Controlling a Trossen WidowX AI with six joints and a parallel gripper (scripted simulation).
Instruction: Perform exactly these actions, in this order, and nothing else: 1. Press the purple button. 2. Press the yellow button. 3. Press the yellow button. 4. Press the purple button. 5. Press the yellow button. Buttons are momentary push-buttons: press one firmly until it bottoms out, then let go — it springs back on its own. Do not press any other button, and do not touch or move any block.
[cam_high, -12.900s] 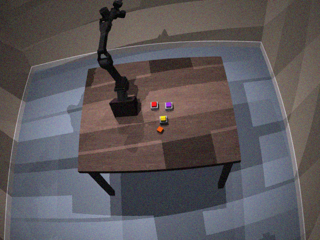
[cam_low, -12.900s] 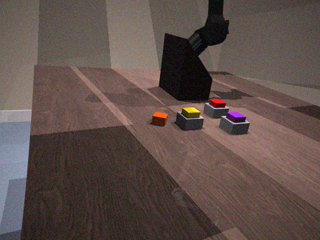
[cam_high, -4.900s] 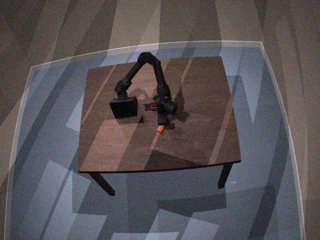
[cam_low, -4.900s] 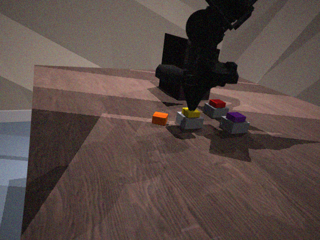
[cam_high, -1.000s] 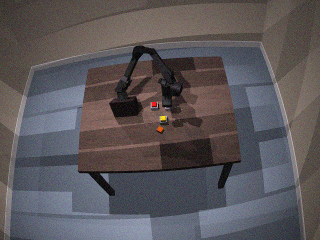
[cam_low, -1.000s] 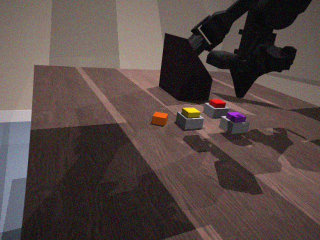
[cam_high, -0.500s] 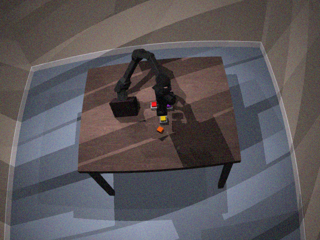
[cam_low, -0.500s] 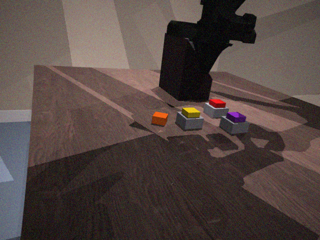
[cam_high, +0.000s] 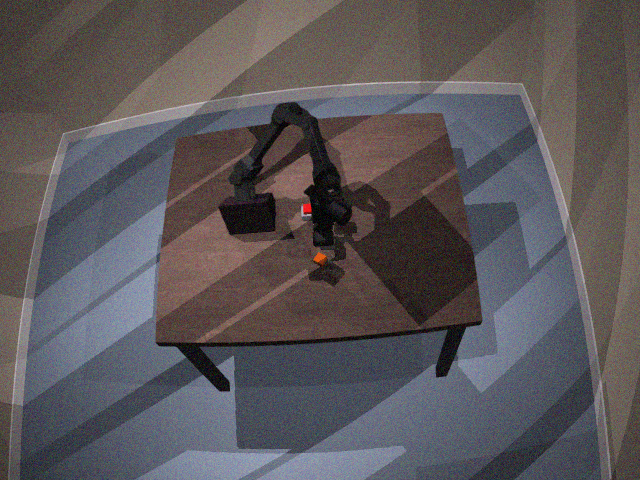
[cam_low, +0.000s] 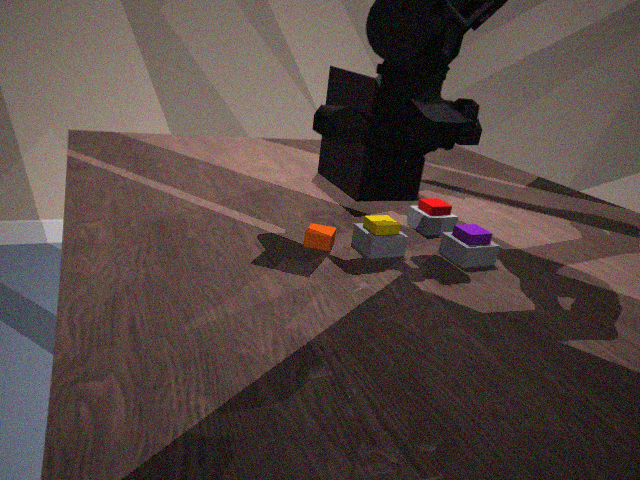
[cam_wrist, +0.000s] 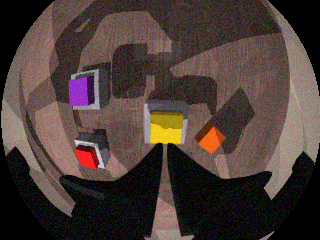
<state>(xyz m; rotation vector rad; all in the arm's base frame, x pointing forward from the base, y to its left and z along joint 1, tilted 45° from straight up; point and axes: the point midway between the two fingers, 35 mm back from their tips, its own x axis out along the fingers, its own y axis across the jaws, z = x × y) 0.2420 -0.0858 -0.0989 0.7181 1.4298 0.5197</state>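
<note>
Right now my gripper tip is 3 cm above the yellow button. The rest, counted from my gripper tip: red button (12 cm to the left, 4 cm behind, 3 cm below); orange block (7 cm to the right, 5 cm below, 3 cm behind); purple button (9 cm to the left, 5 cm ahead, 3 cm below).
</note>
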